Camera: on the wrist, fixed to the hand. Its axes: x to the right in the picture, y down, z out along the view.
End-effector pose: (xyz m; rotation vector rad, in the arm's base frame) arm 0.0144 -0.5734 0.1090 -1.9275 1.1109 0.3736
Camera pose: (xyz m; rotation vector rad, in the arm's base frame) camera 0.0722 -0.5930 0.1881 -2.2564 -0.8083 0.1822
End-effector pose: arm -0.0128 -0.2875 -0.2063 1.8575 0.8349 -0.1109
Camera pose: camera -0.0820 -0.2273 -0.2459 0.5066 1.5319 -1.1462
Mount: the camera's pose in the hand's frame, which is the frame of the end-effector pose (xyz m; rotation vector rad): -0.0051 -0.0843 -0.0534 -0.3900 -0.4863 -1.4590
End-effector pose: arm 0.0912 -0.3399 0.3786 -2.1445 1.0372 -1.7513
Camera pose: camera 0.0753 -0.2596 0.4359 2.2571 0.3720 0.6544
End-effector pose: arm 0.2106 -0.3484 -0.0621 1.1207 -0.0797 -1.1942
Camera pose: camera 0.1811 -0.3045 -0.1469 0.3837 0.6862 -2.6033
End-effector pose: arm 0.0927 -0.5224 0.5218 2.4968 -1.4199 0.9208
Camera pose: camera 0.1357 -0.4514 0.5774 2.5212 0.3871 -0.2408
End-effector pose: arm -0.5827 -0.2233 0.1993 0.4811 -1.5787 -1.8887
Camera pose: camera -0.5643 -0.2519 0.1054 -0.8007 0.6292 2.2043
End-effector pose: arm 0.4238 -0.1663 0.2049 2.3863 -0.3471 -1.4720
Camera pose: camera 0.4728 -0.0794 0.1989 -1.5445 -1.5228 1.9655
